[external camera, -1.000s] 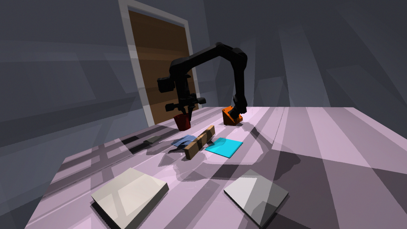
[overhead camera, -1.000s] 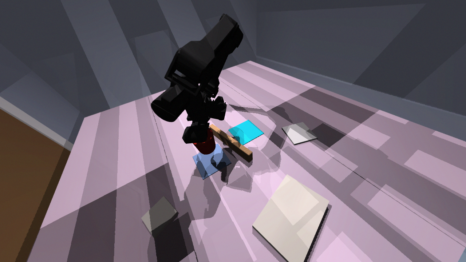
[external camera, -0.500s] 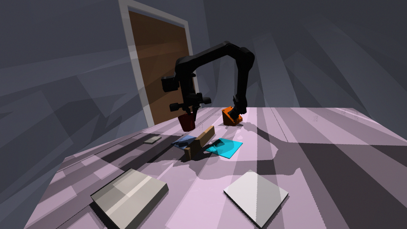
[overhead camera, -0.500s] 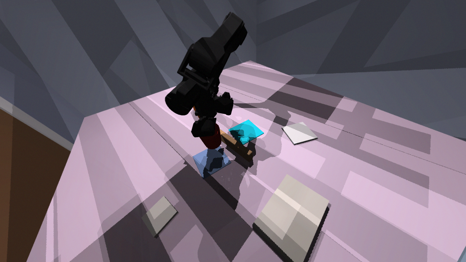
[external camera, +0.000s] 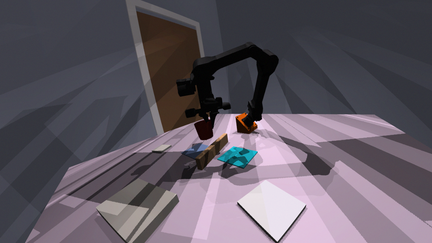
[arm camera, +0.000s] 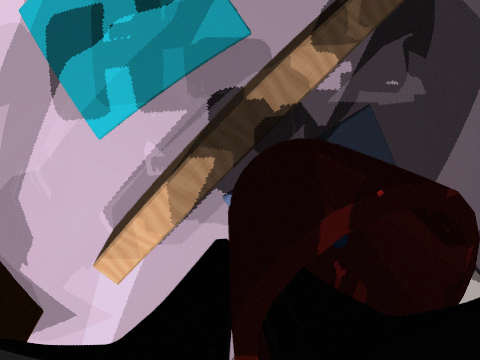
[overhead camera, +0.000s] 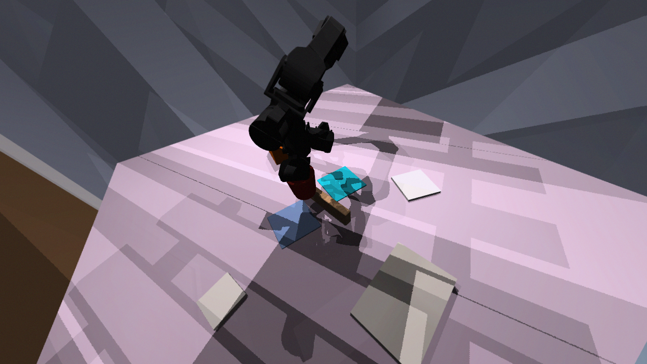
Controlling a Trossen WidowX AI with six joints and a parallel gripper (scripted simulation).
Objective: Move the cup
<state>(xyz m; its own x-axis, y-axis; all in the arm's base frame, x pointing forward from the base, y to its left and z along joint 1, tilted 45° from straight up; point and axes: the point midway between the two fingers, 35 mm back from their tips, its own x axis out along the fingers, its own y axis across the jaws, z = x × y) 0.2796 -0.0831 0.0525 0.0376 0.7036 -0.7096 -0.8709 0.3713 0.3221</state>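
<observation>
My gripper tip is now 12 cm to the right of the teal pad and 11 cm above it. From my gripper tip the other things lie so: light blue pad: 11 cm below, 8 cm to the right, 4 cm ahead; then wooden bar: 9 cm below, 2 cm to the left, 2 cm ahead; then dark red cup: 3 cm ahead, 2 cm to the right.
</observation>
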